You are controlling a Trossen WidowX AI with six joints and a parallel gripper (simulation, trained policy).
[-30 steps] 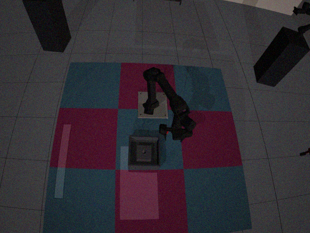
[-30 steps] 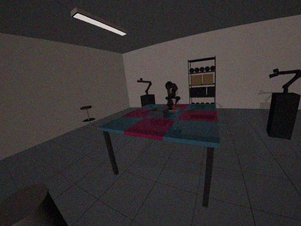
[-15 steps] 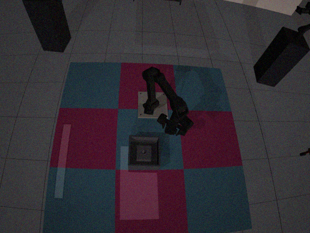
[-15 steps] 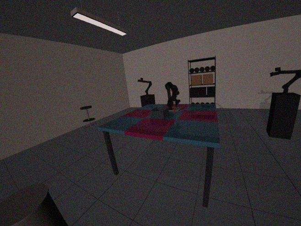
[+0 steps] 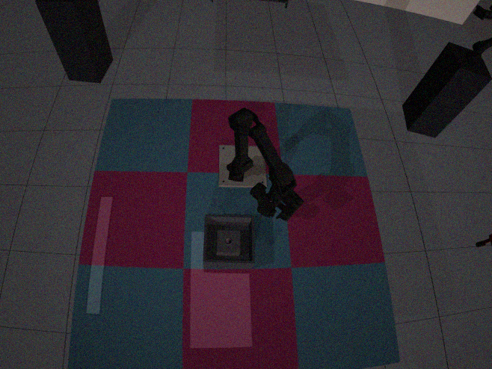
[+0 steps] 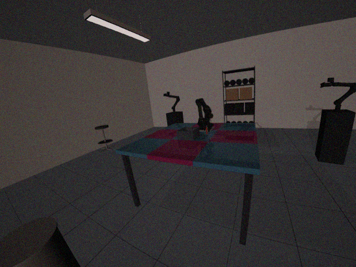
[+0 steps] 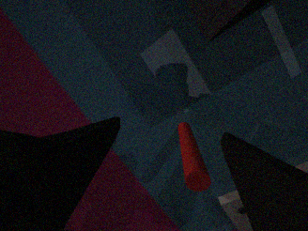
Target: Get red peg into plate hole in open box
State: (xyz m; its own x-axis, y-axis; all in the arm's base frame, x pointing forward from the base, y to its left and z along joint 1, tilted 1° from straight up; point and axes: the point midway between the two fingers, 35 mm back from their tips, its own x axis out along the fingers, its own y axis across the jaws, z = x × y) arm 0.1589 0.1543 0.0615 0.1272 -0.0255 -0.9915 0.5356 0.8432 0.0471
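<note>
Now: gripper tip 20 mm past the red peg and 10 mm to the left of it. Also, from my gripper tip: dark box: 160 mm ahead, 140 mm to the right, 10 mm below; grey plate: 160 mm ahead, 140 mm to the right, 10 mm above.
</note>
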